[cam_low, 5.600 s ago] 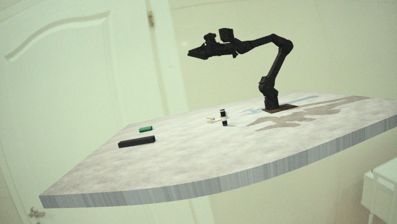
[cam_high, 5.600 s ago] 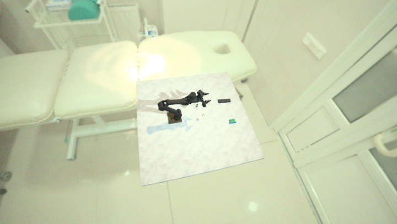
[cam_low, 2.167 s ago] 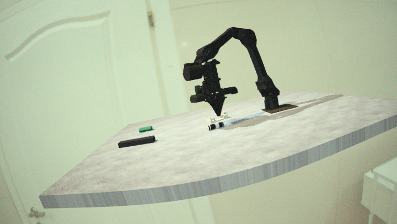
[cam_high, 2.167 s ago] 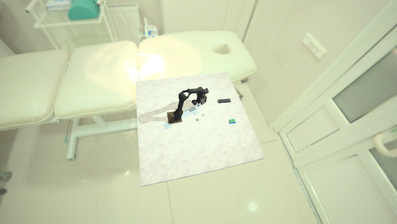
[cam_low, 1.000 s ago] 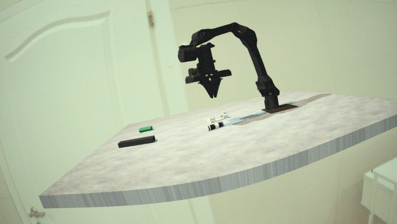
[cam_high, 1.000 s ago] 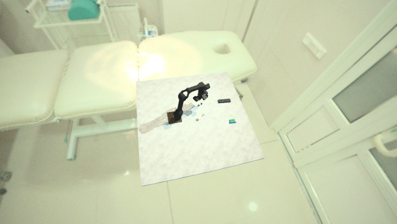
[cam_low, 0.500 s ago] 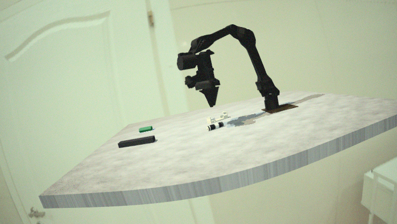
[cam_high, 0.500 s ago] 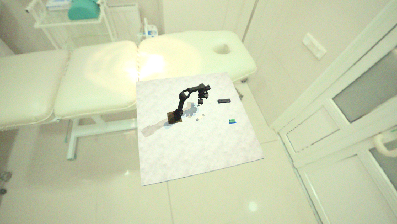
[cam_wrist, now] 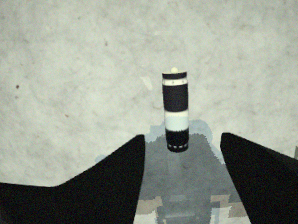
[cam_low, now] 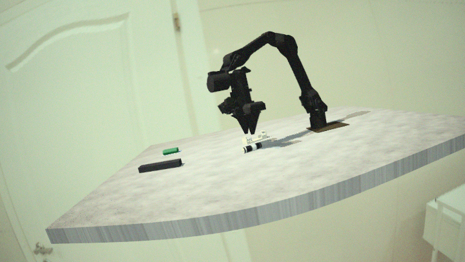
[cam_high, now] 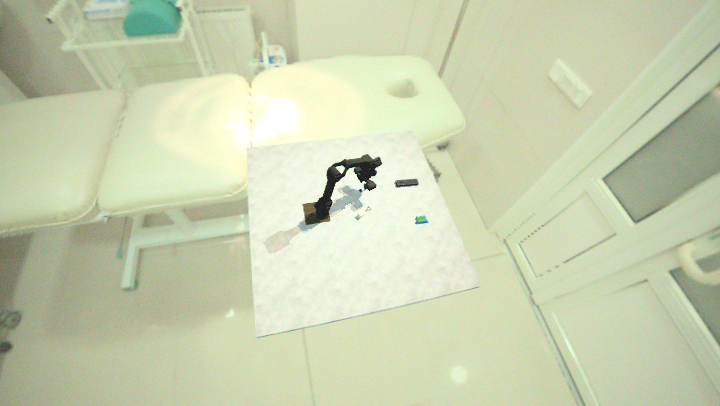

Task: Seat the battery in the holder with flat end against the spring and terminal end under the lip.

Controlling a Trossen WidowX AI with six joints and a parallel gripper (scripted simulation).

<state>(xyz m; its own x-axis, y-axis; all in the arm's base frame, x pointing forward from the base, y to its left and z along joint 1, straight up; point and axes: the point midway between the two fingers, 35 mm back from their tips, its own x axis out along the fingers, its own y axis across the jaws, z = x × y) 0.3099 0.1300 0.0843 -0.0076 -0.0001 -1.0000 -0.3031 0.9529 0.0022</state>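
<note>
The battery lies 50 mm below my gripper tip. From my gripper tip the other things lie so: black bar 320 mm ahead, 40 mm below, 10 mm to the right.
</note>
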